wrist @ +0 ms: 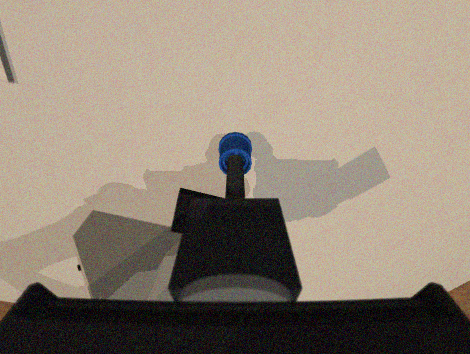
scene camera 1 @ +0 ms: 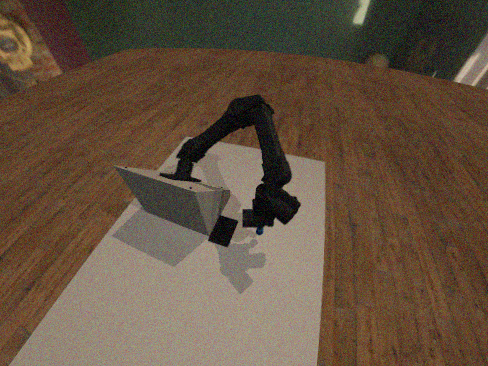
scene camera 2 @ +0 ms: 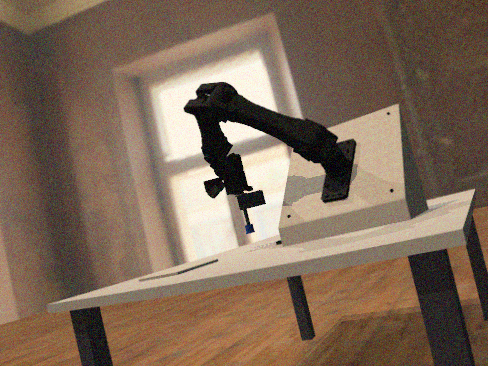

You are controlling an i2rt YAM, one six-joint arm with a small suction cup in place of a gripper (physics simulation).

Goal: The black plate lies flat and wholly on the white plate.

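Places are measured from the arm's base along level axes (x ahead, y left, z up), in centimetres.
Pixels of known places: hand at its tool point: (wrist: 235, 147) (scene camera 1: 259, 231) (scene camera 2: 250, 232); arm's base at its link origin: (scene camera 1: 182, 179) (scene camera 2: 340, 170).
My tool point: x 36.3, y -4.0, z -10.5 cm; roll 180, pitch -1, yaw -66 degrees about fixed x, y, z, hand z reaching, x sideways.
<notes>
Ahead of a thing's pixels: the offset from my tool point to its top centre. Level surfaces: height alone.
The black plate {dx -14.5, dy -3.1, dz -4.1 cm} (scene camera 1: 223, 231) (scene camera 2: 279, 243) (wrist: 181, 215) lies flat on the table near the corner of the grey pedestal; the tool's body hides much of it in the wrist view. The white plate {dx +1.5, dy +31.3, dz -4.4 cm} (scene camera 2: 200, 266) (wrist: 6, 60) lies apart from it: its thin edge shows on the table in scene camera 2, and part of an edge at the upper left of the wrist view. It cannot be made out behind the arm in scene camera 1. My gripper (scene camera 1: 259, 231) (scene camera 2: 249, 229) (wrist: 235, 150), a blue suction cup, is open and empty, pointing down above the table, beside the black plate.
The sloped grey pedestal (scene camera 1: 165, 202) (scene camera 2: 370, 150) (wrist: 120, 230) carries the arm's base and stands close beside the black plate. The pale table top {dz -5.1 cm} (scene camera 1: 200, 310) (scene camera 2: 100, 295) (wrist: 325, 75) ends at edges above a wooden floor. Shadows of the arm fall on the table.
</notes>
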